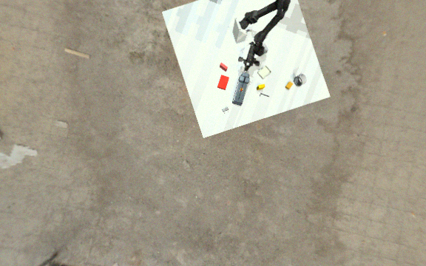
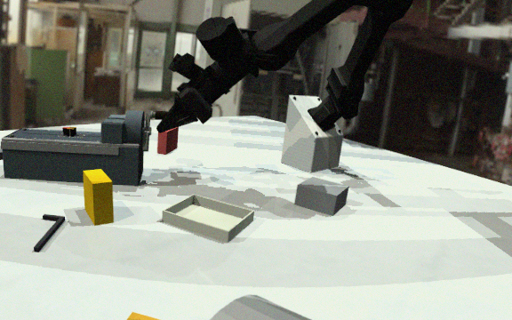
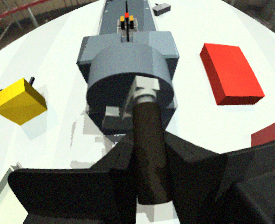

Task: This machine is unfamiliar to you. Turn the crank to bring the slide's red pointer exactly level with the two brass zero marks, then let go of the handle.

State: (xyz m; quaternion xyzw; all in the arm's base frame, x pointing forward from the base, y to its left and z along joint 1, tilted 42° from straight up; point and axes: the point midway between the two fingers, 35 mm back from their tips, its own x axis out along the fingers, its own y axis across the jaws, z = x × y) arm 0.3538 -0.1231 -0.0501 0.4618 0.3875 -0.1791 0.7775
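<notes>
Now: the red pointer 140 mm ahead of my gripper tip, 110 mm to the right of it and 10 mm below it. From my gripper tip the other things lie so: flat red block (20 mm behind, 210 mm to the right, 80 mm below); dark crank handle (10 mm behind, 10 mm to the left, 30 mm above); yellow block (180 mm ahead, 90 mm to the left, 60 mm below).
</notes>
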